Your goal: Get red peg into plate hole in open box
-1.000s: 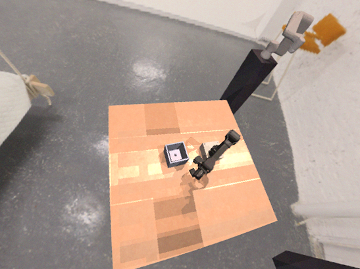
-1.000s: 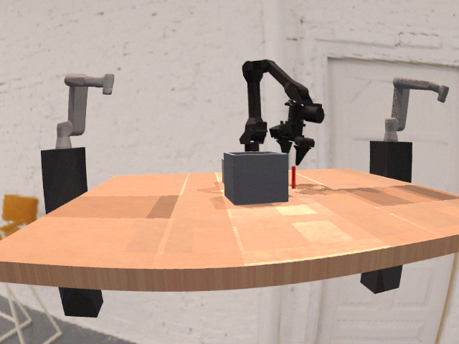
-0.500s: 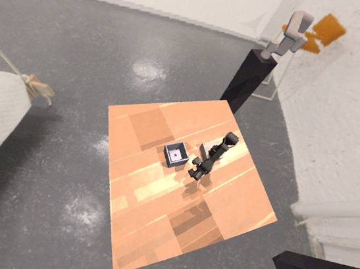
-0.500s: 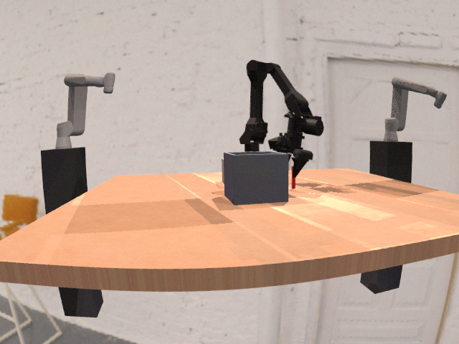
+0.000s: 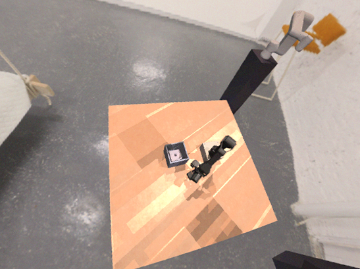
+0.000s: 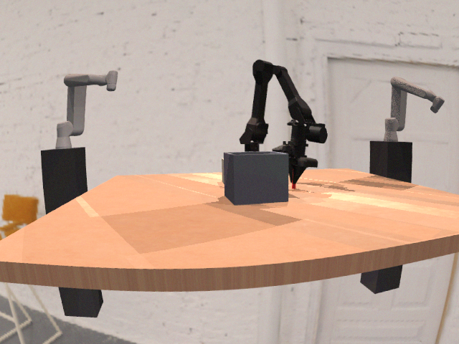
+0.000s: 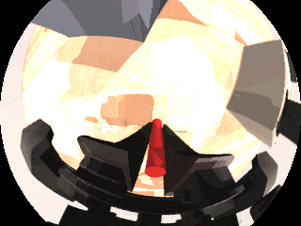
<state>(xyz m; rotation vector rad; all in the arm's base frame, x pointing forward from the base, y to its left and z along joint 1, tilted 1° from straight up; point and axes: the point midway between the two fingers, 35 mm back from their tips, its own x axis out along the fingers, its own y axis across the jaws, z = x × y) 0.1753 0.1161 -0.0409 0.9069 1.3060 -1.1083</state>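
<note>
My gripper tip is now 14 cm short of the plate, 17 cm to the left of it and 3 cm below it. Also, from my gripper tip: red peg 1 cm to the left, 2 cm above.
</note>
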